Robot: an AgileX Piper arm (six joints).
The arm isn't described. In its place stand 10 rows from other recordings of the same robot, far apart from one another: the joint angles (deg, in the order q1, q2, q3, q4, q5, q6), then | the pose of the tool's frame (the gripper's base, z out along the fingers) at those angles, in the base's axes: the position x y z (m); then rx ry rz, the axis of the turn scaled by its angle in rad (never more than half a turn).
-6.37 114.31 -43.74 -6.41 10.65 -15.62 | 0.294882 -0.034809 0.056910 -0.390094 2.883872 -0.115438
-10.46 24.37 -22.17 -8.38 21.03 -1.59 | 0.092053 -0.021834 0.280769 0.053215 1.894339 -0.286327
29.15 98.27 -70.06 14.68 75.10 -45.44 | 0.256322 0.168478 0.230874 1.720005 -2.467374 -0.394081
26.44 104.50 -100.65 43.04 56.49 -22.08 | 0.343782 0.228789 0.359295 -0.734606 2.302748 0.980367
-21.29 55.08 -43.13 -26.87 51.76 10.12 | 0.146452 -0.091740 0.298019 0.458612 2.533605 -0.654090
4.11 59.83 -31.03 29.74 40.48 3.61 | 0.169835 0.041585 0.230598 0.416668 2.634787 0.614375
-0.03 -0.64 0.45 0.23 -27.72 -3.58 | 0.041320 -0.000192 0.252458 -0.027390 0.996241 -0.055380
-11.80 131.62 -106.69 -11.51 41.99 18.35 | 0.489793 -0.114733 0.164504 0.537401 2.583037 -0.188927
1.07 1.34 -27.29 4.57 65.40 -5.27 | -0.002892 0.006540 0.264753 -0.125387 2.166029 0.055759
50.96 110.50 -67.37 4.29 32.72 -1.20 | 0.233851 0.294212 0.150591 -1.179609 2.591942 0.267995
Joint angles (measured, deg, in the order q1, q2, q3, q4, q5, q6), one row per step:
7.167, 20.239, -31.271, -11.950, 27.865, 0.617
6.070, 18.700, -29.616, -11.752, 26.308, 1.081
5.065, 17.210, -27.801, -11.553, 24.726, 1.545
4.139, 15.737, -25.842, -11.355, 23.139, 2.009
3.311, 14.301, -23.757, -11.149, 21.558, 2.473
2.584, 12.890, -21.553, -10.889, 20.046, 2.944
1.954, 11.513, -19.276, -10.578, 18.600, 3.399
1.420, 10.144, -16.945, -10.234, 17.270, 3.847
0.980, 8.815, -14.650, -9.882, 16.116, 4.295
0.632, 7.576, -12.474, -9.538, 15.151, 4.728
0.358, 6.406, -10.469, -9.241, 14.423, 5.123
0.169, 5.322, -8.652, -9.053, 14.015, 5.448
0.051, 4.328, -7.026, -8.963, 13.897, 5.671
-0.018, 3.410, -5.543, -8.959, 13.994, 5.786
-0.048, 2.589, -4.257, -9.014, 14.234, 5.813
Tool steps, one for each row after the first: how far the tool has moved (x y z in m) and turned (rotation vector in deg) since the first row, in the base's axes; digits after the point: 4 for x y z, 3 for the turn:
-0.0029, -0.0011, -0.0051, 0.720, -1.377, -0.820
-0.0053, -0.0019, -0.0112, 1.401, -2.581, -1.539
-0.0074, -0.0026, -0.0182, 2.053, -3.638, -2.176
-0.0090, -0.0031, -0.0261, 2.692, -4.532, -2.715
-0.0104, -0.0033, -0.0349, 3.377, -5.215, -3.162
-0.0114, -0.0035, -0.0443, 4.089, -5.726, -3.522
-0.0123, -0.0036, -0.0542, 4.827, -6.063, -3.815
-0.0131, -0.0036, -0.0644, 5.576, -6.224, -4.061
-0.0137, -0.0036, -0.0743, 6.307, -6.230, -4.264
-0.0143, -0.0035, -0.0836, 6.960, -6.108, -4.449
-0.0148, -0.0036, -0.0926, 7.438, -5.778, -4.622
-0.0154, -0.0036, -0.1009, 7.718, -5.266, -4.780
-0.0159, -0.0037, -0.1088, 7.806, -4.612, -4.925
-0.0164, -0.0038, -0.1160, 7.749, -3.919, -5.048

